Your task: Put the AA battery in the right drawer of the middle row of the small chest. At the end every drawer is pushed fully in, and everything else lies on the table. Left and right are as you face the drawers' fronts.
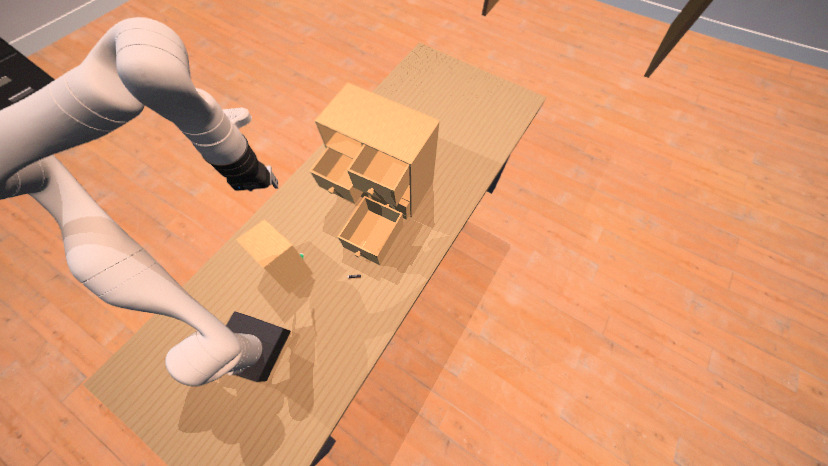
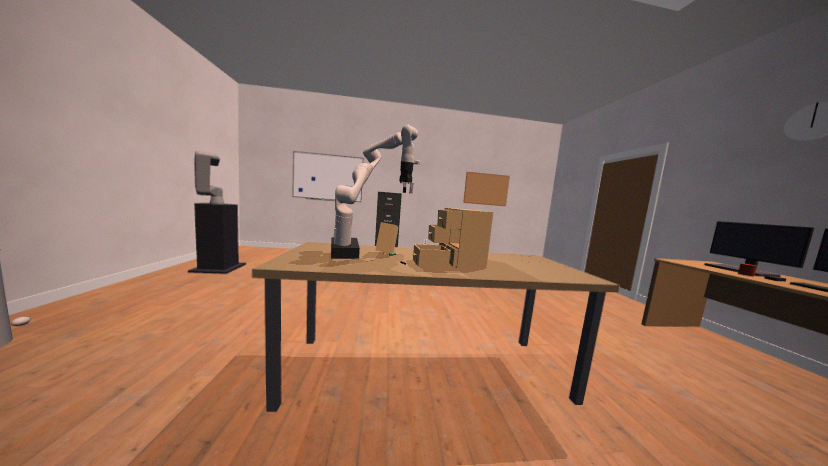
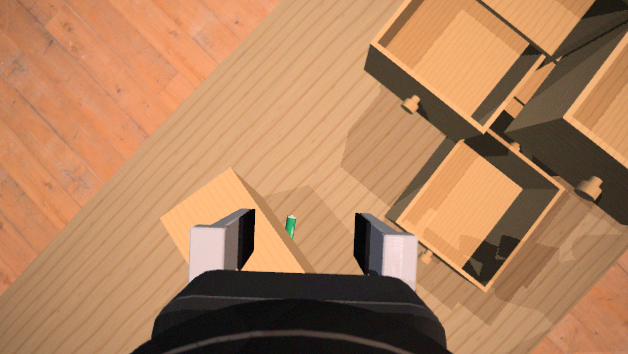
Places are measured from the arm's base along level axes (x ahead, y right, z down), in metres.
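Pixels of known places: gripper, between the fingertips: (image 1: 264,186) (image 2: 407,193) (image 3: 304,232); arm's base, origin of its link: (image 1: 244,351) (image 2: 342,242).
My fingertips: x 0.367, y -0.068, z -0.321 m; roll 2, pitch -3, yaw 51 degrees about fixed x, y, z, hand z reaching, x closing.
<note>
For each thing: its top centre in the pictures, then the offset to it from my fingertips. "*": a spot on its surface instead. Level surfaces: height alone.
- small chest, centre of its top: (image 1: 377,120) (image 2: 466,209) dx +0.365, dy +0.076, dz +0.073 m
- middle left drawer, centre of its top: (image 3: 477,26) (image 1: 342,160) (image 2: 443,225) dx +0.252, dy +0.000, dz +0.185 m
- bottom right drawer, centre of its top: (image 3: 477,210) (image 1: 369,227) (image 2: 430,247) dx +0.134, dy +0.163, dz +0.302 m
- small knob, a spot on its surface: (image 3: 515,146) * dx +0.247, dy +0.156, dz +0.336 m
- green battery-like cylinder, centre of its top: (image 3: 289,231) (image 1: 300,259) (image 2: 392,253) dx -0.064, dy -0.005, dz +0.385 m
- small dark cylinder, centre of its top: (image 1: 353,276) (image 2: 403,261) dx -0.018, dy +0.188, dz +0.389 m
- tall wooden block, centre of its top: (image 3: 229,270) (image 1: 262,245) (image 2: 388,222) dx -0.105, dy -0.024, dz +0.190 m
- table, height of its surface: dz +0.399 m
The small chest (image 1: 376,118) (image 2: 476,240) has its top right drawer (image 1: 379,167), middle left drawer (image 1: 333,169) (image 3: 470,65) and bottom right drawer (image 1: 370,228) (image 2: 431,255) (image 3: 472,210) pulled out, all looking empty. The middle right drawer is mostly hidden below the top right one; a small knob (image 3: 515,146) shows there. A green battery-like cylinder (image 1: 301,255) (image 2: 392,253) (image 3: 291,226) lies beside a wooden block. A small dark cylinder (image 1: 354,276) (image 2: 403,262) lies before the bottom drawer. I cannot tell which is AA. My gripper (image 1: 274,182) (image 2: 407,189) (image 3: 304,232) is open, empty, high above the table.
The tall wooden block (image 1: 265,243) (image 2: 387,237) (image 3: 210,205) stands close against the green cylinder's side and partly hides it. The arm's dark base (image 1: 275,347) (image 2: 345,251) stands on the table (image 1: 475,92) (image 2: 521,279) (image 3: 280,100). The pulled-out drawers overhang the table before the chest.
</note>
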